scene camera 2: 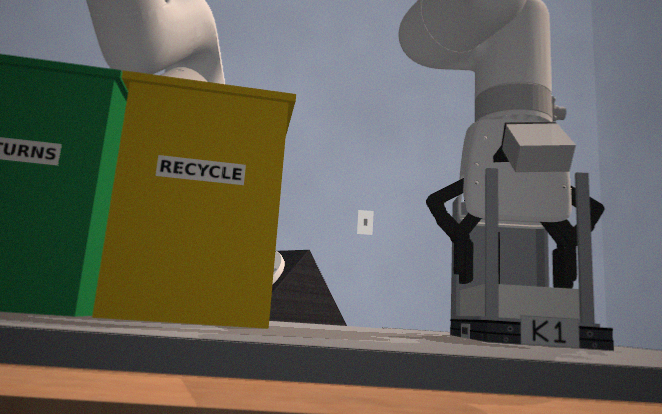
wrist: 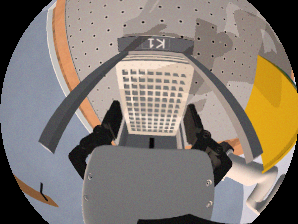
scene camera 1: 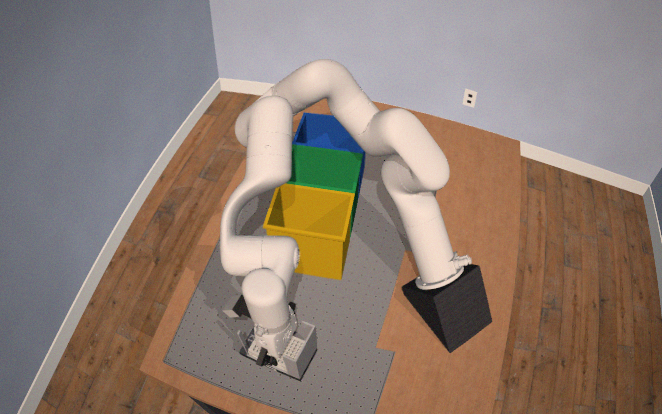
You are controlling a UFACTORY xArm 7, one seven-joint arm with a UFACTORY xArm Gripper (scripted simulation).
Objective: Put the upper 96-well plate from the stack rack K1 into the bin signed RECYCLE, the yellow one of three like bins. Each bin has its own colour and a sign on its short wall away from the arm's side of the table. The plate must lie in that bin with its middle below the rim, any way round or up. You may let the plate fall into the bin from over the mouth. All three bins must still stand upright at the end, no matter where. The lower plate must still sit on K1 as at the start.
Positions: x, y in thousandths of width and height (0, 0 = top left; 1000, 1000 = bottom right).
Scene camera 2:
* gripper: 777, 692
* yellow bin: 289, 566
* green bin: 103, 284
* K1 sign: 809, 798
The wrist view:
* gripper: 515, 493
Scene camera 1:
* gripper: 422, 839
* yellow bin: 481, 530
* green bin: 499, 409
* blue bin: 480, 315
